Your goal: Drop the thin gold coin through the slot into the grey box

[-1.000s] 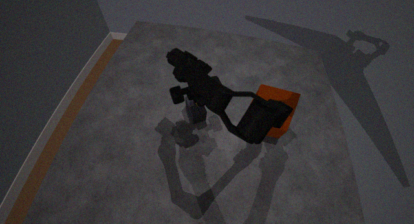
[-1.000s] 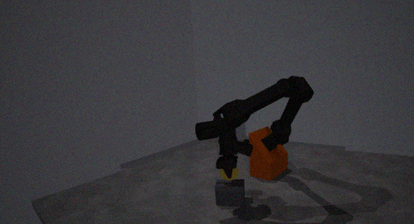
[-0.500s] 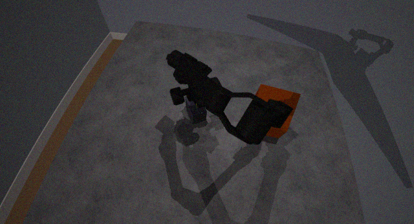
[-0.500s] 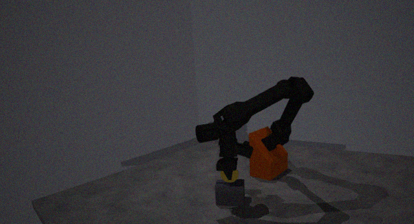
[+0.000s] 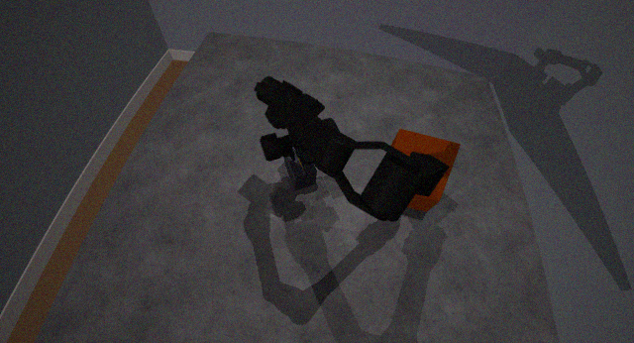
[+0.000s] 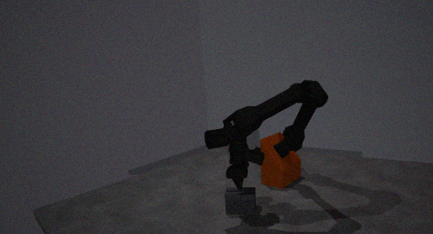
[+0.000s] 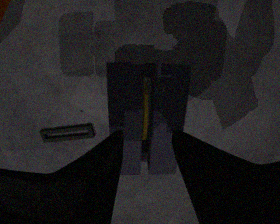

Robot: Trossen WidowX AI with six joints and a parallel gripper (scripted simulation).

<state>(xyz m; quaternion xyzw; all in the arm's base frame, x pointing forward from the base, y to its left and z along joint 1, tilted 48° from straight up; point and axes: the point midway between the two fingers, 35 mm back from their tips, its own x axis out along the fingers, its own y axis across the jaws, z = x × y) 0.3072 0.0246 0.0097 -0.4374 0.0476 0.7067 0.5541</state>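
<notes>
The gold coin lies 60 mm below my gripper tip.
</notes>
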